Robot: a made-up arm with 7 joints. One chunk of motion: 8 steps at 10 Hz.
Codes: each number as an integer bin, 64 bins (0 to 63) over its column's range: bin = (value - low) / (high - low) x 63, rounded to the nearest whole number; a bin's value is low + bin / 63 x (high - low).
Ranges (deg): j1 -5..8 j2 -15..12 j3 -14..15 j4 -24..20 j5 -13..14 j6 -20..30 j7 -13..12
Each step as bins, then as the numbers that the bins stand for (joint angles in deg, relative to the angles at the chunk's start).
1 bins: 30 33 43 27 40 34 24
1 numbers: 1.19 -0.86 5.79 -5.14 4.14 6.98 -3.48
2 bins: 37 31 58 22 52 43 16
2 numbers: 2.63 -1.71 12.70 -8.63 9.29 14.13 -6.65
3 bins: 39 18 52 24 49 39 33
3 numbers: 3.05 -7.29 9.94 -7.24 8.00 10.95 0.10
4 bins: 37 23 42 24 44 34 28
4 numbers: 2.63 -5.14 5.33 -7.24 5.86 6.98 -1.89
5 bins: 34 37 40 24 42 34 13
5 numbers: 2.02 0.86 4.41 -7.24 5.00 6.98 -7.84
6 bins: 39 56 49 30 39 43 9
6 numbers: 3.05 9.00 8.56 -3.05 3.71 14.13 -9.43
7 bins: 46 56 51 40 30 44 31
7 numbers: 4.49 9.00 9.48 3.94 -0.14 14.92 -0.70
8 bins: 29 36 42 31 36 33 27
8 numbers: 0.98 0.43 5.33 -2.35 2.43 6.19 -2.29
